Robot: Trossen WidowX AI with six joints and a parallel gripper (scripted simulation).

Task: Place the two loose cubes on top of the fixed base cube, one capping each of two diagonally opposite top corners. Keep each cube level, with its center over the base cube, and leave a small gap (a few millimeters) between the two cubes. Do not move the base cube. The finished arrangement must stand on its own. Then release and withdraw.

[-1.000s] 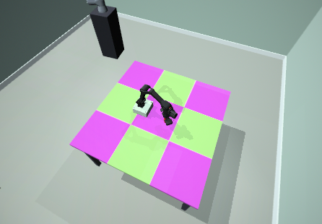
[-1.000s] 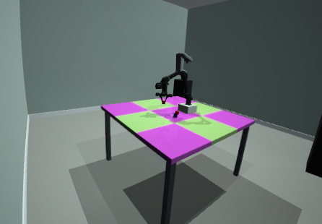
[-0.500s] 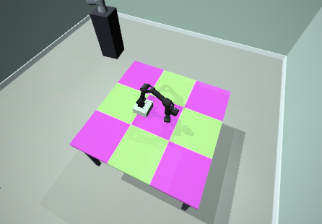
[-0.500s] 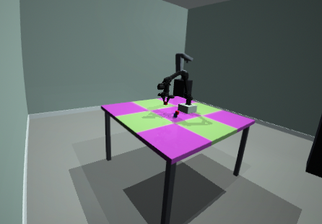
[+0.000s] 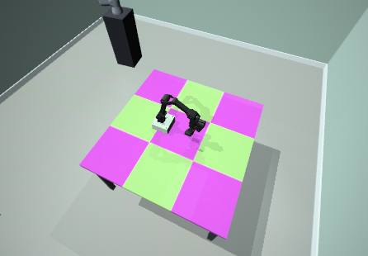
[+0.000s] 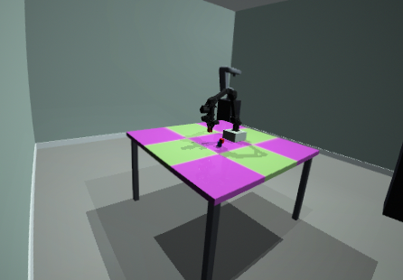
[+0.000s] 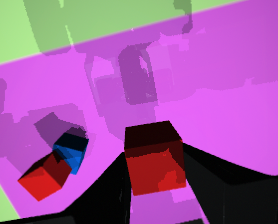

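The red cube is 13 cm to the left of my gripper tip, 7 cm below it and 2 cm behind it. From my gripper tip the other things lie so: blue cube (11 cm to the left, 10 cm below, 2 cm behind).
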